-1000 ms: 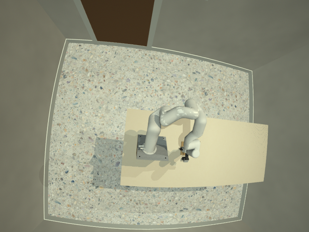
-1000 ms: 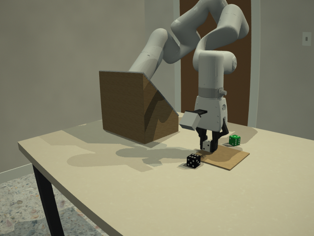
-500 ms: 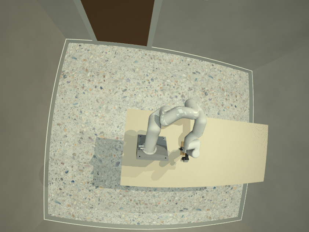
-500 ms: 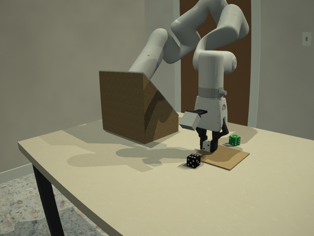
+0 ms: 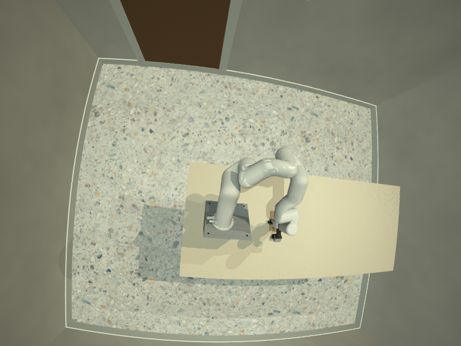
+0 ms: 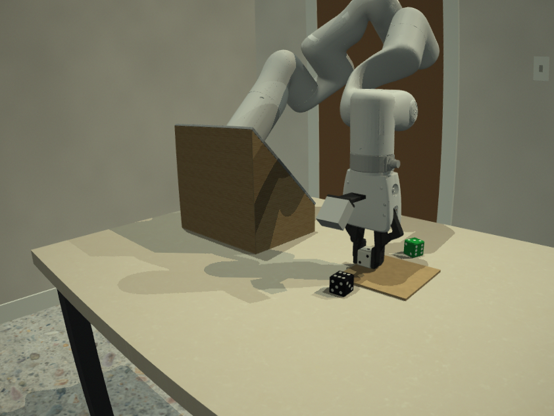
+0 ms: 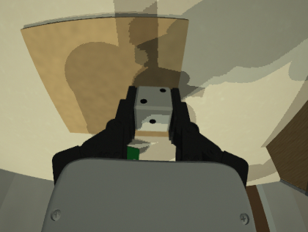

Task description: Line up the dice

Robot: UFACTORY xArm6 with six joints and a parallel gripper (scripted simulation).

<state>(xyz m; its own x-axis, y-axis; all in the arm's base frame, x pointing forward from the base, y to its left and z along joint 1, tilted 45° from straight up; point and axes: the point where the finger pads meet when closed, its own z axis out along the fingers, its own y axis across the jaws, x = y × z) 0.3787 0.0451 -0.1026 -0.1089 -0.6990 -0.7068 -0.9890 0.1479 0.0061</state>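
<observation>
The white die lies 1 cm below my hand. The rest, counted from my hand: black die (1 cm ahead, 11 cm to the right, 1 cm below); then green die (5 cm ahead, 11 cm to the left, 1 cm below); then brown mat (5 cm ahead, 1 cm to the right, 3 cm below).
</observation>
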